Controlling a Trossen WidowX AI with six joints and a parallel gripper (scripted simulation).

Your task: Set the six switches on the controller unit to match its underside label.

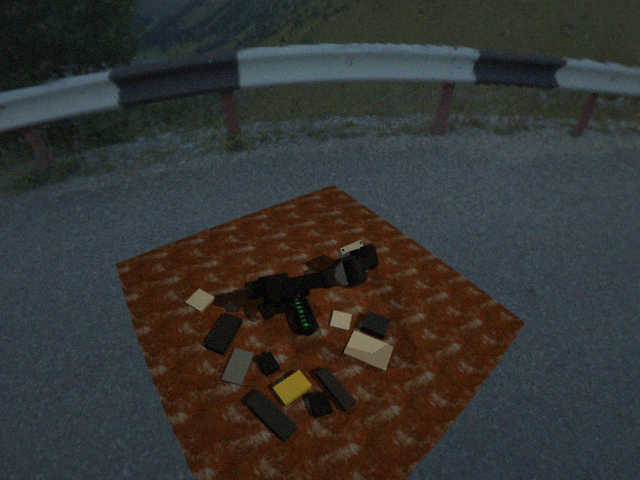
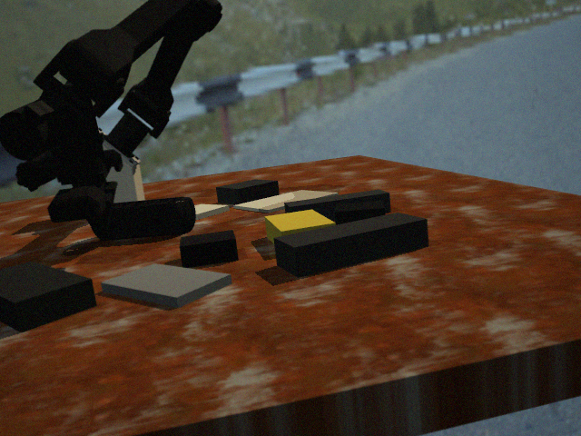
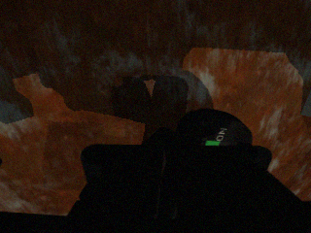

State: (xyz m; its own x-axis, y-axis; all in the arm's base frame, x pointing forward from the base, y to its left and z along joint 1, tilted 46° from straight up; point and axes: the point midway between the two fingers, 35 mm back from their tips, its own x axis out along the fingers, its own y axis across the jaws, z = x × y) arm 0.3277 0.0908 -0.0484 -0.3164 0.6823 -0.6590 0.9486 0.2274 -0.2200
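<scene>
Now: gripper tip 15 cm past the cream tile, 13 cm to the right of it and 1 cm above it. Round my gripper tip: cream plate 28 cm to the left, 17 cm behind, 1 cm below; then grey plate 25 cm ahead, 12 cm to the left, 1 cm below; then yellow block 27 cm to the left, 13 cm ahead.
</scene>
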